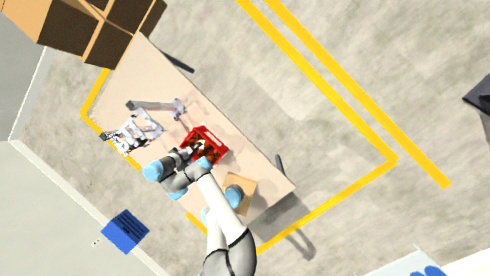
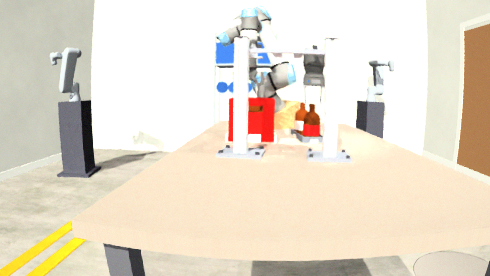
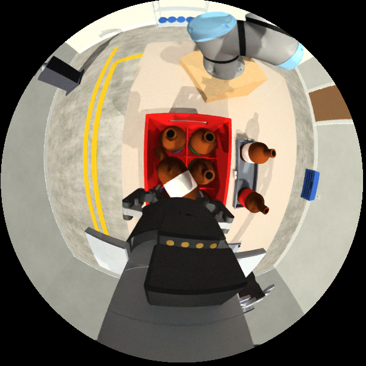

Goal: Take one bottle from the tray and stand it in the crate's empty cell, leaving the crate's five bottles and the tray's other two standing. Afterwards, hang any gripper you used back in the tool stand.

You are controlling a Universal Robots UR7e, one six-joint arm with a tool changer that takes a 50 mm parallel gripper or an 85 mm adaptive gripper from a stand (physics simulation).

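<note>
The red crate (image 1: 225, 149) (image 2: 265, 125) (image 3: 227, 131) stands on the table. A brown bottle with a white label (image 1: 200, 143) (image 3: 181, 184) lies tipped over the crate's left middle area, its neck towards the crate's left wall. Three upright bottles (image 3: 171, 137) (image 3: 202, 142) (image 3: 203, 172) show in the crate; my gripper hides the near cells. My gripper (image 3: 178, 201) is open, its fingers spread wide near the tipped bottle's base, not clamping it. The grey tray (image 2: 310, 138) (image 3: 246, 175) holds a white-labelled bottle (image 2: 301, 125) (image 3: 257, 152) and a red-labelled bottle (image 2: 312, 129) (image 3: 252, 200), both standing.
The tool stand (image 1: 155, 106) (image 2: 330, 100) rises at the table's other end, with another gripper (image 2: 314, 75) hanging in it. The arm's base stands on a wooden block (image 1: 250, 186) (image 3: 195, 77) beyond the crate. Large brown boxes (image 1: 65, 30) stand beside the table end.
</note>
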